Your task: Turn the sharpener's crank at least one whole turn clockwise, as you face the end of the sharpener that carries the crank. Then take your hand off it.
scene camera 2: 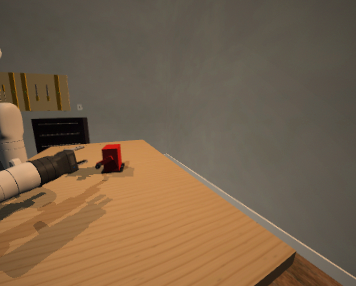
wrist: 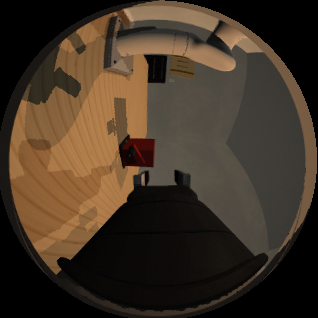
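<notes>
The red box-shaped sharpener (scene camera 2: 115, 152) (wrist: 148, 150) stands upright on a dark base on the wooden table (scene camera 2: 200, 225) (wrist: 137, 110). Its red crank (scene camera 2: 106, 161) (wrist: 139, 154) has a dark-ended handle, which sticks out toward the lower left in the scene view and toward the camera in the wrist view. My gripper (scene camera 2: 82, 155) (wrist: 161, 175) is open and empty. In the scene view it is low over the table, left of the sharpener, with a gap between its fingers and the crank. In the wrist view the sharpener shows just beyond and left of the fingertips.
The arm's grey base plate (wrist: 119, 66) is on the table at the upper left of the wrist view. A black drawer cabinet (scene camera 2: 60, 134) (wrist: 156, 69) and a tan tool board (scene camera 2: 42, 85) (wrist: 182, 66) are in the background. A grey wall (scene camera 2: 240, 90) rises beyond the table.
</notes>
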